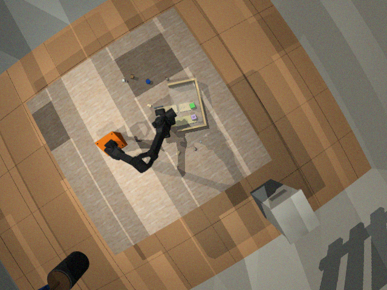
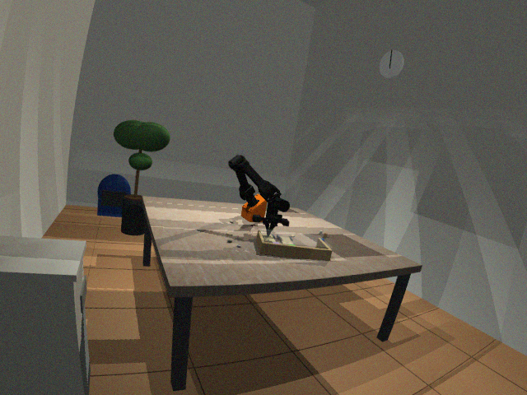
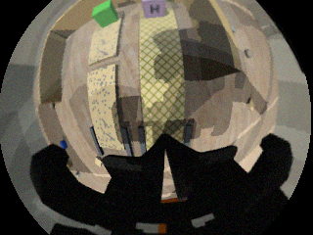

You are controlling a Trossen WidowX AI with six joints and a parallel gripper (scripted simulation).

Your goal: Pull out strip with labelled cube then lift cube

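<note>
My gripper tip is 80 mm short of the strip and 40 mm to the left of it.
</note>
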